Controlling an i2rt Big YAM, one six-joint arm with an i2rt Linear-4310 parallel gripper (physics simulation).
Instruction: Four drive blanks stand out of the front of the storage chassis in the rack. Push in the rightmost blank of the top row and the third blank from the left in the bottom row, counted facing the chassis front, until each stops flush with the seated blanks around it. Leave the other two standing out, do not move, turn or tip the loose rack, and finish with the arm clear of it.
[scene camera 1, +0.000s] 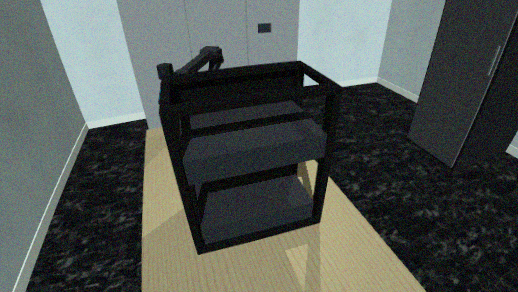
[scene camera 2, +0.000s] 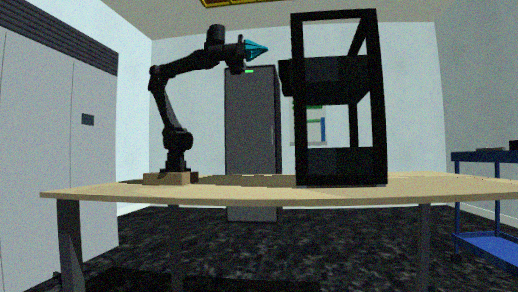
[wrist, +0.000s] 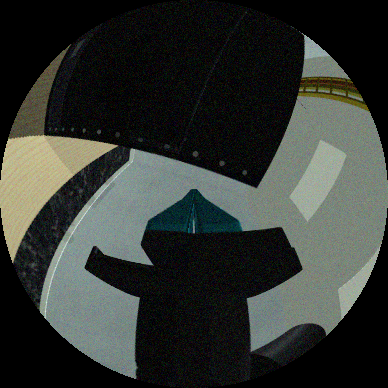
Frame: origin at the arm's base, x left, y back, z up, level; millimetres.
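Seen in the pictures: gripper, fingertip midpoint: (scene camera 2: 268, 49) (wrist: 193, 193); arm's base, link origin: (scene camera 2: 175, 172).
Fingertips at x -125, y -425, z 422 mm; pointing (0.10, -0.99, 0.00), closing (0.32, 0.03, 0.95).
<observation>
Pixels of each thing's middle, then the offset from my fingertips to it. "*": a spot on its surface instead. Level surfaces: height alone.
- black open-frame rack, body centre: (wrist: 162, 52) (scene camera 1: 248, 157) (scene camera 2: 330, 108) dz -170, dx +266, dy -204 mm
- large black chassis face, surface spot: (wrist: 150, 75) * dz -102, dx +124, dy -57 mm
- wooden table, surface height: dz -467 mm
The black open-frame rack (scene camera 1: 324, 185) (scene camera 2: 379, 110) stands upright on the table. The storage chassis (scene camera 1: 255, 147) (scene camera 2: 330, 75) sits in its upper part, and a dark front section sticks out toward the arm in scene camera 2. In the wrist view a large black chassis face (wrist: 150, 75) fills the top, with a row of small pale dots near its lower edge. Individual blanks cannot be told apart in the dark. My gripper (scene camera 2: 267, 49) (wrist: 193, 193) is shut and empty, its teal fingertips together. It points at the rack side, slightly above the protruding section's top edge, with a visible gap. The rack hides the fingertips in scene camera 1.
A lower dark box (scene camera 1: 255, 210) (scene camera 2: 330, 166) sits at the rack's base. The wooden table (scene camera 1: 165, 270) (scene camera 2: 240, 194) carries the arm's base block (scene camera 2: 166, 178). A tall dark cabinet (scene camera 1: 450, 90) (scene camera 2: 250, 130) stands beyond the table. A blue cart (scene camera 2: 475, 156) is at the right.
</observation>
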